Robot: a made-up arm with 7 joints. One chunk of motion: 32 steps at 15 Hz.
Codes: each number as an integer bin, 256 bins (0 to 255) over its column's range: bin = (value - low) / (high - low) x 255, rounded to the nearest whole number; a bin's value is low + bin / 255 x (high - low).
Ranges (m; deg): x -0.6..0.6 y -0.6..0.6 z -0.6..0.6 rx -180..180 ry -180..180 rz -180..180
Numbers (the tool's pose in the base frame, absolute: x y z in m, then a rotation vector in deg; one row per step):
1: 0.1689 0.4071 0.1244 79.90 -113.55 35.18
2: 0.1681 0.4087 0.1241 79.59 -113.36 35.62
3: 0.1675 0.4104 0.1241 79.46 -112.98 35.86
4: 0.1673 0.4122 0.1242 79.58 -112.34 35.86
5: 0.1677 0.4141 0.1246 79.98 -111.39 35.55
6: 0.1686 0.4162 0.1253 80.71 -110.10 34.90
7: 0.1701 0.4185 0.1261 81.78 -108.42 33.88
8: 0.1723 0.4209 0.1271 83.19 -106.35 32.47
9: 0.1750 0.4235 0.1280 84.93 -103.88 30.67
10: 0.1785 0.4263 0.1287 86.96 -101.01 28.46
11: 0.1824 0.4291 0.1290 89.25 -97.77 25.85
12: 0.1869 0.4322 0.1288 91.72 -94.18 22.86
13: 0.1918 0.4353 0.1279 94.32 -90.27 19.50
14: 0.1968 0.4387 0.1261 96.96 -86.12 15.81
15: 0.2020 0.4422 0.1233 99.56 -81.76 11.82
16: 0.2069 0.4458 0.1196 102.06 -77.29 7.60
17: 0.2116 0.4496 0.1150 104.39 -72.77 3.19
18: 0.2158 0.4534 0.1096 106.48 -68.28 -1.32
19: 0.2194 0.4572 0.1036 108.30 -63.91 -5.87
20: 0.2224 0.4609 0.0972 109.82 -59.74 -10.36
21: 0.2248 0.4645 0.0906 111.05 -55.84 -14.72
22: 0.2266 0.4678 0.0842 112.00 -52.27 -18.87
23: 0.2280 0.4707 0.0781 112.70 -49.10 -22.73
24: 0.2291 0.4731 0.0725 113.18 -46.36 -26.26
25: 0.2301 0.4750 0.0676 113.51 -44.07 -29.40
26: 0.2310 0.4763 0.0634 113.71 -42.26 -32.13
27: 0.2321 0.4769 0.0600 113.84 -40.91 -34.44
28: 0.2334 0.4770 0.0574 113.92 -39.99 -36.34
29: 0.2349 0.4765 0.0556 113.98 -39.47 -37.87
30: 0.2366 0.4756 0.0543 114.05 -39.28 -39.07
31: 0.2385 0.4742 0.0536 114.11 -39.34 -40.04
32: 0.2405 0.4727 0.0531 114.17 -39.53 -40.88
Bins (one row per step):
1: 163 214 154 184 47 152
2: 163 214 154 184 47 153
3: 163 215 154 184 47 153
4: 163 215 154 184 48 153
5: 163 215 154 184 49 153
6: 163 216 154 185 50 152
7: 164 216 154 185 51 151
8: 164 217 155 186 52 150
9: 165 217 155 188 54 149
10: 165 218 155 189 56 148
11: 166 219 155 191 58 146
12: 167 219 155 192 61 144
13: 168 220 155 194 64 141
14: 169 221 154 196 66 139
15: 170 221 154 198 70 136
16: 171 222 153 200 73 133
17: 172 223 152 201 76 130
18: 173 224 151 203 79 127
19: 174 225 150 204 82 123
20: 175 225 148 205 85 120
21: 175 226 147 206 88 117
22: 176 227 145 207 90 114
23: 176 228 144 207 93 111
24: 176 228 143 208 95 109
25: 176 228 142 208 96 107
26: 177 229 141 208 98 105
27: 177 229 140 208 99 103
28: 177 229 140 208 99 102
29: 177 229 139 208 100 101
30: 178 229 139 208 100 100
31: 178 228 139 208 100 99
32: 179 228 139 208 99 99

